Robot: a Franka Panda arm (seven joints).
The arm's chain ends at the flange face. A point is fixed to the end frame.
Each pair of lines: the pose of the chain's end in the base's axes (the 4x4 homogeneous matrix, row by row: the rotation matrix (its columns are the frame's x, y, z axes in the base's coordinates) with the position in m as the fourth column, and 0 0 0 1 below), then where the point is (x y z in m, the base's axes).
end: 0.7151 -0.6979 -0.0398 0.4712; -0.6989 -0.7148 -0.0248 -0.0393; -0.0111 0.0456 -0.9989 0.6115; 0 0 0 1
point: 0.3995 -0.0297 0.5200
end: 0.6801 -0.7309 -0.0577 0.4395; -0.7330 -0.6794 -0.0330 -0.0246; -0.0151 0.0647 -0.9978 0.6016; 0 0 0 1
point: 0.3668 -0.0124 0.5112
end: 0.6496 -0.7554 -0.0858 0.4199; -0.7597 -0.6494 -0.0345 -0.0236; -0.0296 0.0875 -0.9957 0.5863; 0 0 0 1
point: 0.3453 -0.0089 0.4978
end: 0.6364 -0.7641 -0.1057 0.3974; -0.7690 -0.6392 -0.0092 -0.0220; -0.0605 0.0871 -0.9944 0.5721; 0 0 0 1
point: 0.3214 -0.0040 0.4855
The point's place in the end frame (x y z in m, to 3 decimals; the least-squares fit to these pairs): -0.057 0.039 0.094
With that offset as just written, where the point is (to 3 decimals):
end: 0.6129 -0.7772 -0.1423 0.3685; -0.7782 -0.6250 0.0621 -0.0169; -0.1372 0.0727 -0.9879 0.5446; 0 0 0 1
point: 0.290 0.009 0.462
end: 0.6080 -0.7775 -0.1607 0.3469; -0.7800 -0.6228 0.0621 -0.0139; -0.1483 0.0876 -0.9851 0.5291; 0 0 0 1
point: 0.267 0.012 0.448
